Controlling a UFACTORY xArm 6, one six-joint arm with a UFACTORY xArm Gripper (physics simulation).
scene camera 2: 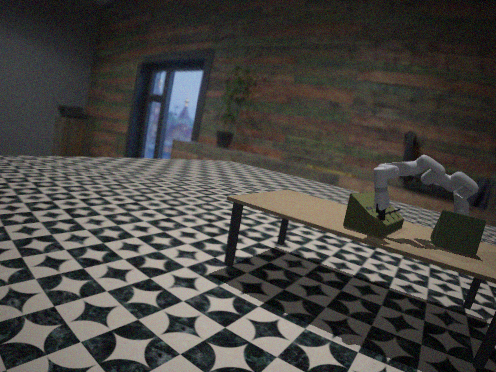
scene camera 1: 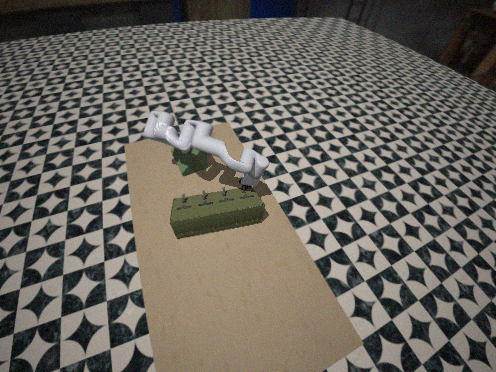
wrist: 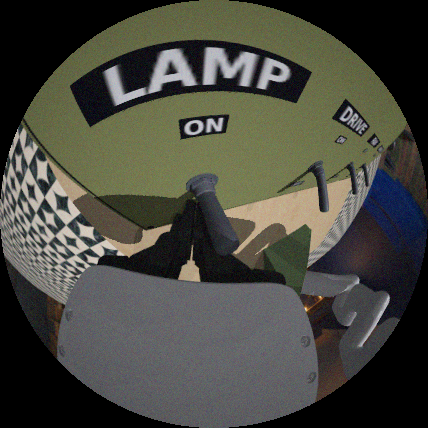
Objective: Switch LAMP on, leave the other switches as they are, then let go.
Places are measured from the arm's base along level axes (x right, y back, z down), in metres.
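Pixels of known places: gripper, fingertip midpoint: (scene camera 2: 382, 220) (scene camera 1: 243, 188) (wrist: 195, 214); arm's base, origin of the base link: (scene camera 2: 460, 225) (wrist: 296, 280).
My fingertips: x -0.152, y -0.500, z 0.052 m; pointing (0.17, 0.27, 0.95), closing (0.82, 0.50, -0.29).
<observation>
For each thing: its top centre in the pictures, then the offset to it from my fingertips. "spot": a spot on its surface instead. Level surfaces: height alone.
- LAMP label, middle of its top: (wrist: 213, 60) dx +0.040, dy -0.089, dz -0.049 m
- mark, surface spot: (wrist: 204, 126) spot: dx +0.032, dy -0.067, dz -0.031 m
- LAMP lever, middle of its top: (wrist: 229, 249) dx +0.017, dy -0.024, dz -0.057 m
- DRIVE lever, middle of its top: (wrist: 333, 199) dx +0.126, dy +0.028, dz -0.044 m
- tan table, its level: dz +0.089 m
The olive switch box (scene camera 1: 215, 218) (scene camera 2: 356, 214) (wrist: 135, 160) carries a row of lever switches. The LAMP label (wrist: 200, 75) and its ON mark (wrist: 204, 126) are above the LAMP lever (wrist: 214, 220) in the wrist view. That lever leans away from ON, toward the gripper body; its OFF mark is hidden. My gripper (scene camera 1: 245, 186) (scene camera 2: 381, 215) (wrist: 195, 214) is shut and empty. Its fingertips are close beside the lever near its base, and the lever overlaps one finger in the wrist view; contact is unclear. The DRIVE lever (wrist: 321, 189) also leans away from its ON mark.
Two further levers (wrist: 353, 178) (wrist: 366, 175) stand beyond DRIVE. A dark green angular block (scene camera 1: 191, 162) (scene camera 2: 457, 232) (wrist: 291, 255) is near the arm's base. The box and arm are on a tan table (scene camera 1: 225, 295) (scene camera 2: 295, 205), above a patterned floor.
</observation>
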